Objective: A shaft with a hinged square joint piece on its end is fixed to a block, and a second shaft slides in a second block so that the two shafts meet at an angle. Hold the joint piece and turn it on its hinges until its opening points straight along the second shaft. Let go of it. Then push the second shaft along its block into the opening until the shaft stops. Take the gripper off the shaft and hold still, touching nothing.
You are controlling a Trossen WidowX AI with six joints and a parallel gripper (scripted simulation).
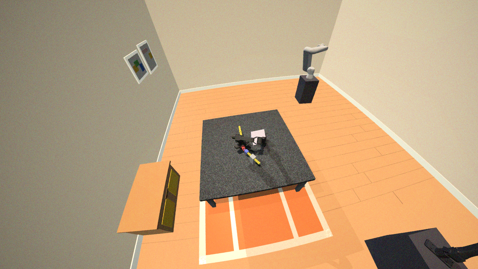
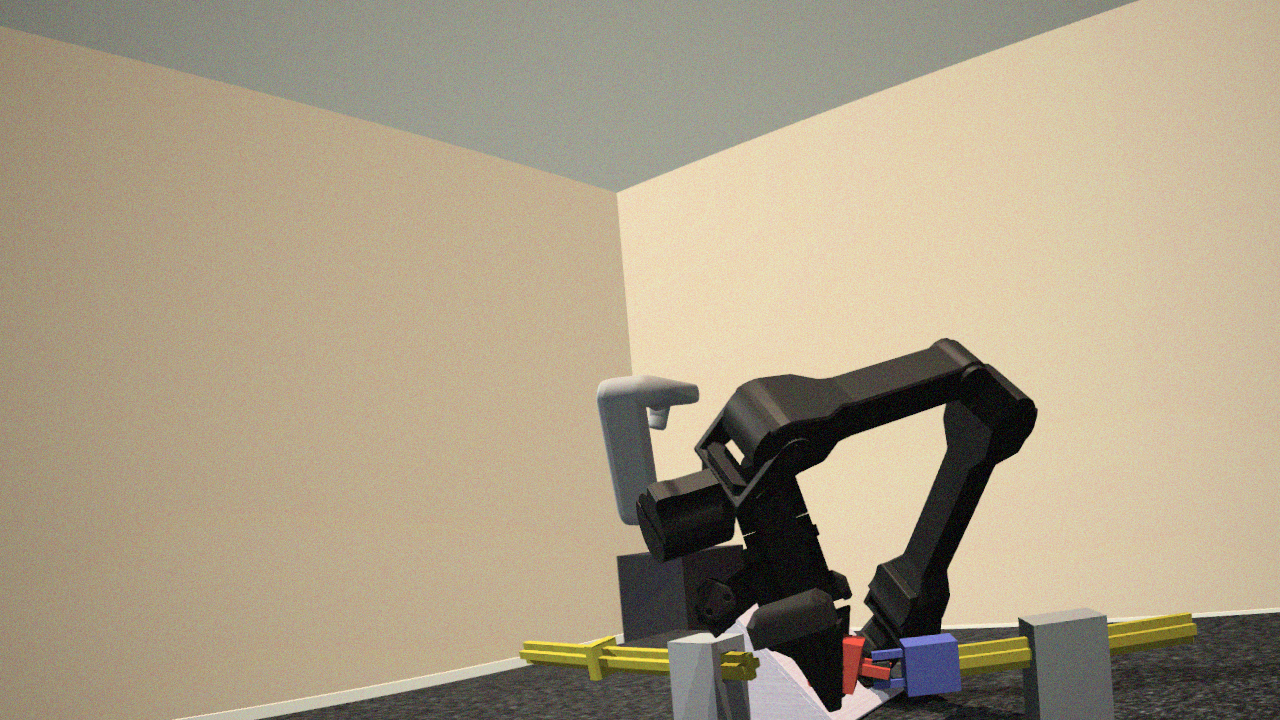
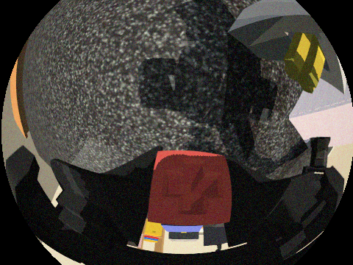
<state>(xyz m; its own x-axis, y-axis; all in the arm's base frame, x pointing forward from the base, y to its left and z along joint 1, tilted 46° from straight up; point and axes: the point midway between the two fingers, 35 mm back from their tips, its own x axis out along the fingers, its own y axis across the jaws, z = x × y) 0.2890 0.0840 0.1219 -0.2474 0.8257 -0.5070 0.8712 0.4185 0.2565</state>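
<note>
Right now the red square joint piece is 10 mm to the left of my gripper tip and 30 mm above it.
</note>
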